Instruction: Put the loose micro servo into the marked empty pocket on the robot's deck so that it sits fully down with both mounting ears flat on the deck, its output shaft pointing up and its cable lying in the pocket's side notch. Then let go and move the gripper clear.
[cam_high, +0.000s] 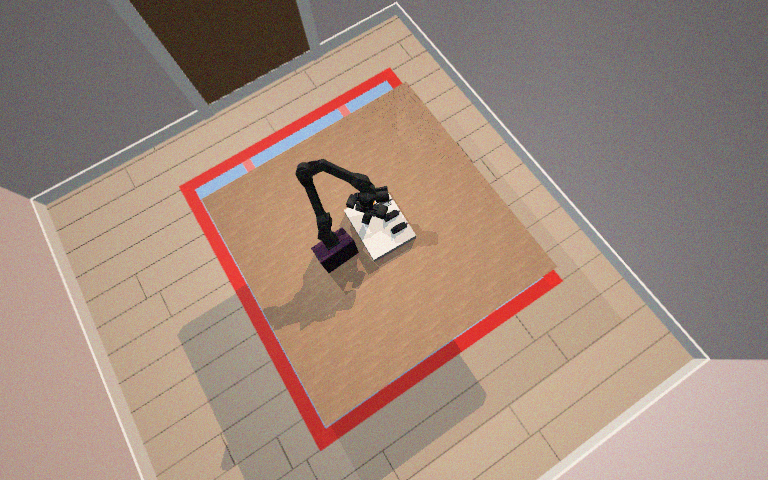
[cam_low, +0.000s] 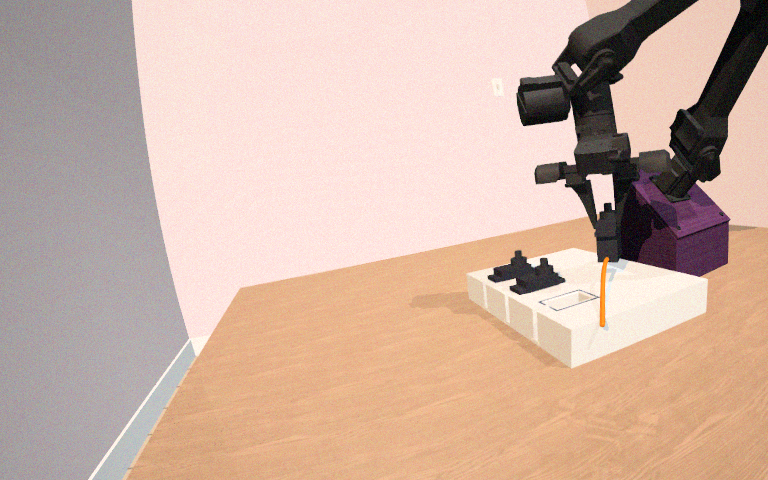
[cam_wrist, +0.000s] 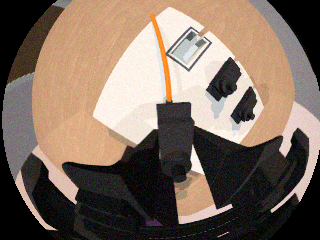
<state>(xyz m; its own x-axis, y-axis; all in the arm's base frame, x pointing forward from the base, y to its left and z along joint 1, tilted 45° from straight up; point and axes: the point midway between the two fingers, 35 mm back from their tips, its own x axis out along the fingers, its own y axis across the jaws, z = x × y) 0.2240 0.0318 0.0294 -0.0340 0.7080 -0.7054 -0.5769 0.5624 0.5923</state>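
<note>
Right now the white deck is 100 mm below my gripper tip, 40 mm to the right of it and 10 mm behind it.
</note>
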